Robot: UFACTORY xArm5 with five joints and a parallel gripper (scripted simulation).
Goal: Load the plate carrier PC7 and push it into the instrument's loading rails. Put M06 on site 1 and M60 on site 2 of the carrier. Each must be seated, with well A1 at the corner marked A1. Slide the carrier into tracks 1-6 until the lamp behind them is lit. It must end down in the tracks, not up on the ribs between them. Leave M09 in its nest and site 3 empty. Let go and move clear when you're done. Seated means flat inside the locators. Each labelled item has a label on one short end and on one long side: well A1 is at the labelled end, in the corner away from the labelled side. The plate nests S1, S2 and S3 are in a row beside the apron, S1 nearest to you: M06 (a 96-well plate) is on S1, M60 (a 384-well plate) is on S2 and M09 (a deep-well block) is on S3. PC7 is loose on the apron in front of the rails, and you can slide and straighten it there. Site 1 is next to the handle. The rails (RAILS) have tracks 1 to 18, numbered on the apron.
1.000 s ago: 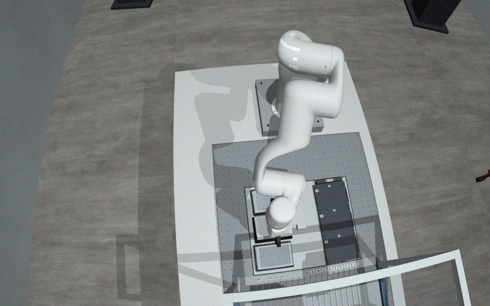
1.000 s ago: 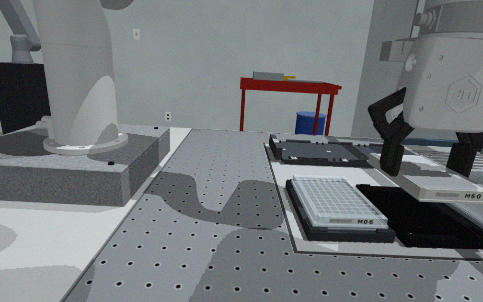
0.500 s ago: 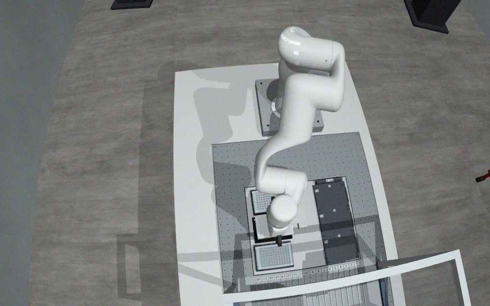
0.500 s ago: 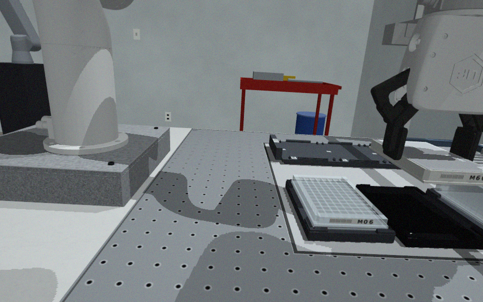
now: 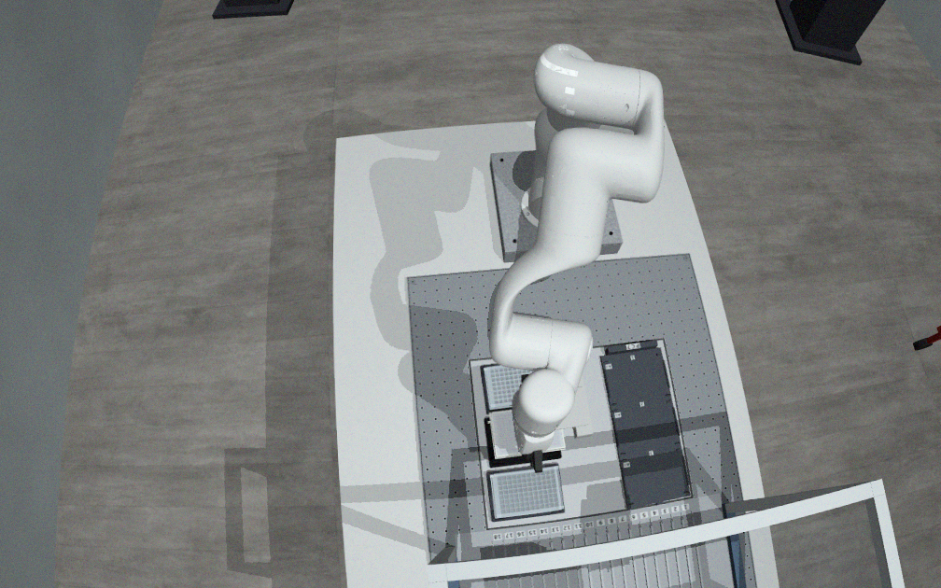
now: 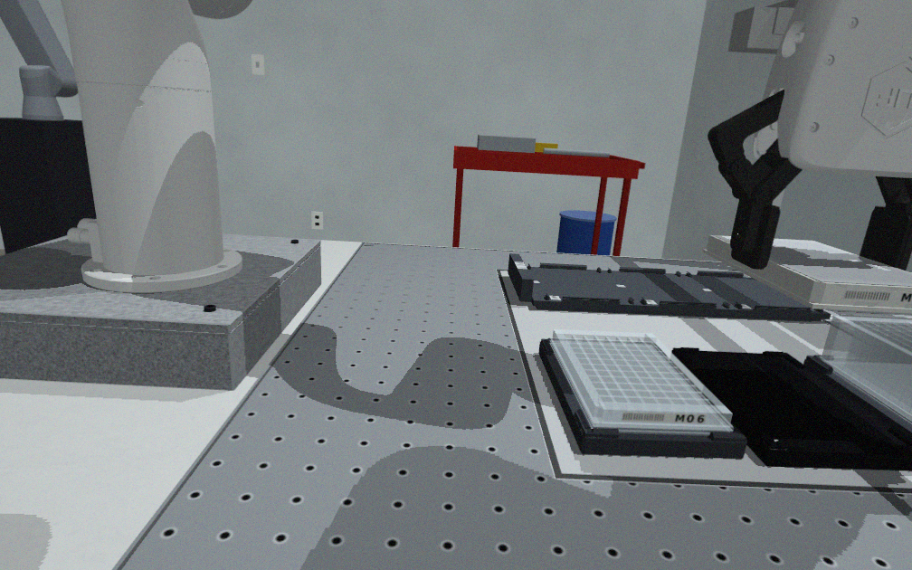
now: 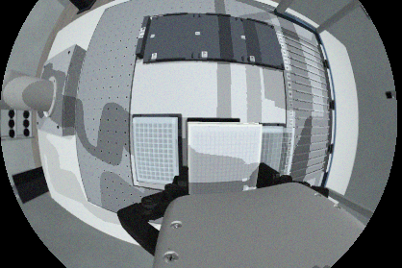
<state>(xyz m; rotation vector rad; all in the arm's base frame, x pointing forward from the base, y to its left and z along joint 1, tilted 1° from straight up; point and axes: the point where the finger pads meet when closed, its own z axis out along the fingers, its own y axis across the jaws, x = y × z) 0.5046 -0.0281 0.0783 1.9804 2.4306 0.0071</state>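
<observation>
Right now the plate carrier PC7 is 4 cm behind my hand, 25 cm to the left of it and 10 cm below it. The rest, counted from my hand: plate nest S1: 11 cm behind, 2 cm to the right, 11 cm below; plate M06: 11 cm behind, 2 cm to the right, 10 cm below; plate nest S2: 11 cm below.
</observation>
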